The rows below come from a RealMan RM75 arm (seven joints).
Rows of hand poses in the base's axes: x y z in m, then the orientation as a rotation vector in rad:
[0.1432 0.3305 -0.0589 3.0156 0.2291 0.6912]
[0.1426 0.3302 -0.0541 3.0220 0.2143 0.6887]
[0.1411 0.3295 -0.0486 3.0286 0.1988 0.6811]
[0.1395 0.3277 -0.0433 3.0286 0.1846 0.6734]
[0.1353 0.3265 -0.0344 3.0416 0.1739 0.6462]
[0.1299 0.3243 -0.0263 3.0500 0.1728 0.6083]
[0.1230 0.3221 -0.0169 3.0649 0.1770 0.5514]
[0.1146 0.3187 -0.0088 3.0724 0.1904 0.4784]
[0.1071 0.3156 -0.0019 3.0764 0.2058 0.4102]
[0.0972 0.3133 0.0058 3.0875 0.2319 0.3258]
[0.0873 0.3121 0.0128 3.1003 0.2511 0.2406]
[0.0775 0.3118 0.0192 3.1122 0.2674 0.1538]
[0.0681 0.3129 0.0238 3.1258 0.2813 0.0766]
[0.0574 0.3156 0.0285 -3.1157 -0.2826 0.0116]
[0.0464 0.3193 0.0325 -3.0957 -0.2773 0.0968]
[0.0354 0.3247 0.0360 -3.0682 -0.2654 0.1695]
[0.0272 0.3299 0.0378 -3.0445 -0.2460 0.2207]
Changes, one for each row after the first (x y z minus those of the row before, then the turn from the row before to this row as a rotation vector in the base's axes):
[-0.0006 -0.0003 0.0048 0.0065 0.0026 -0.0086]
[-0.0015 -0.0007 0.0055 0.0055 0.0058 -0.0093]
[-0.0016 -0.0018 0.0053 -0.0008 0.0045 -0.0095]
[-0.0042 -0.0012 0.0089 0.0067 0.0191 -0.0061]
[-0.0054 -0.0022 0.0081 -0.0006 0.0249 -0.0012]
[-0.0069 -0.0022 0.0094 0.0017 0.0379 0.0024]
[-0.0084 -0.0034 0.0081 -0.0079 0.0468 0.0070]
[-0.0075 -0.0031 0.0069 -0.0089 0.0435 0.0083]
[-0.0099 -0.0023 0.0077 -0.0029 0.0550 0.0156]
[-0.0099 -0.0012 0.0070 0.0011 0.0557 0.0115]
[-0.0098 -0.0003 0.0064 0.0024 0.0565 0.0097]
[-0.0094 0.0011 0.0046 0.0072 0.0504 0.0083]
[-0.0107 0.0027 0.0047 0.0102 0.0574 0.0017]
[-0.0110 0.0037 0.0040 0.0139 0.0563 -0.0019]
[-0.0110 0.0054 0.0035 0.0208 0.0498 -0.0061]
[-0.0082 0.0052 0.0018 0.0183 0.0363 -0.0115]

